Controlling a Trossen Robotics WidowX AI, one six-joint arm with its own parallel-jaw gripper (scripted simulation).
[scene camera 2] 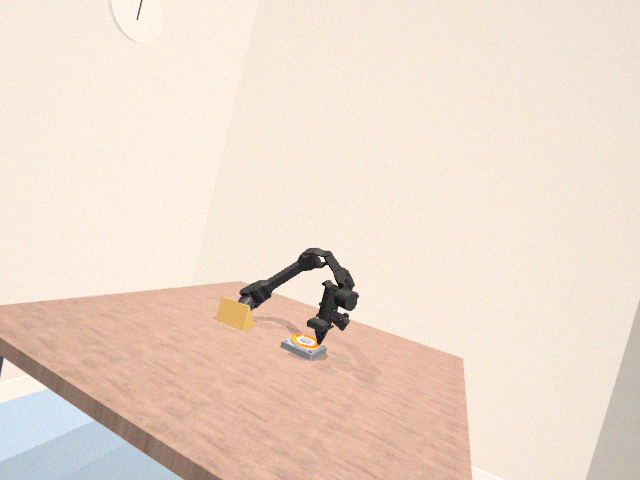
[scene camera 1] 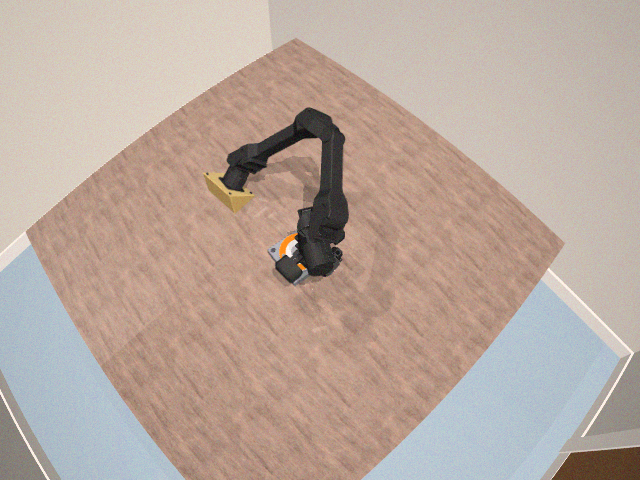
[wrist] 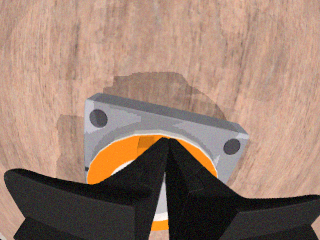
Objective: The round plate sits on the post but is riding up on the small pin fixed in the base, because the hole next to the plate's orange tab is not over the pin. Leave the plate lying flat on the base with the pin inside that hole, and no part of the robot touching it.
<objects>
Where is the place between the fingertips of the gripper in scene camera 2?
318, 344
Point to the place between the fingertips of the gripper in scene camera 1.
310, 264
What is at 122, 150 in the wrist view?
A round plate.
</objects>
